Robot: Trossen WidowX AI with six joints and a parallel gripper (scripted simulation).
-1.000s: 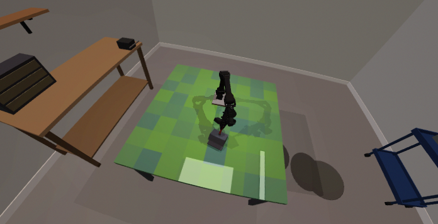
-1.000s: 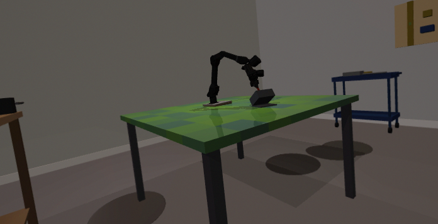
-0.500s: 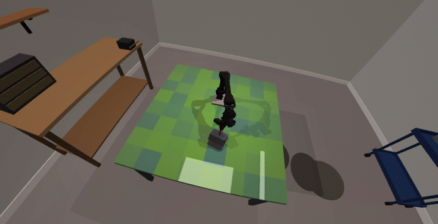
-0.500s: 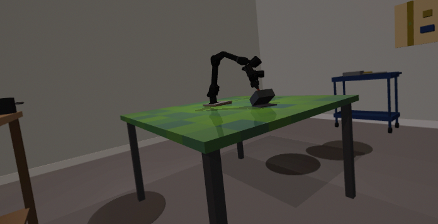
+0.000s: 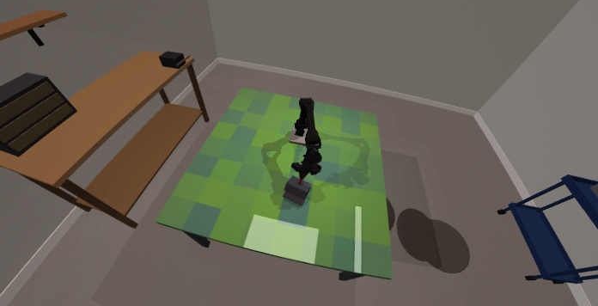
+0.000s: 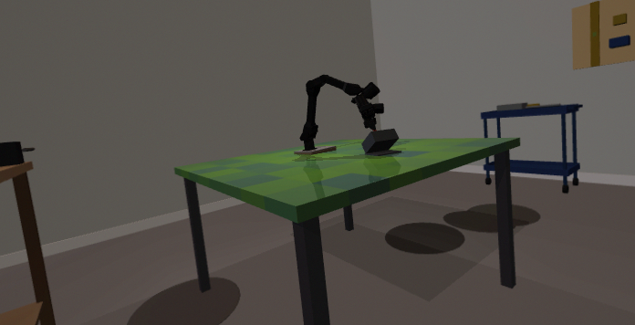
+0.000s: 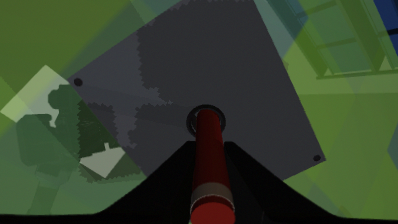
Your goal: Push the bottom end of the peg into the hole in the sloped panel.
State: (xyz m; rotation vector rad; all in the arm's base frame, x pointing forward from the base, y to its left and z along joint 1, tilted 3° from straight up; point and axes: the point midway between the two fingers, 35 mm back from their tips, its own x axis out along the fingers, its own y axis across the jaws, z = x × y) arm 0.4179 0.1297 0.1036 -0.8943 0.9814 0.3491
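The dark grey sloped panel is 50 mm below my gripper tip, 30 mm ahead of it and 10 mm to the right of it. Also, from my gripper tip: dark red round peg 10 mm behind, 10 mm above.
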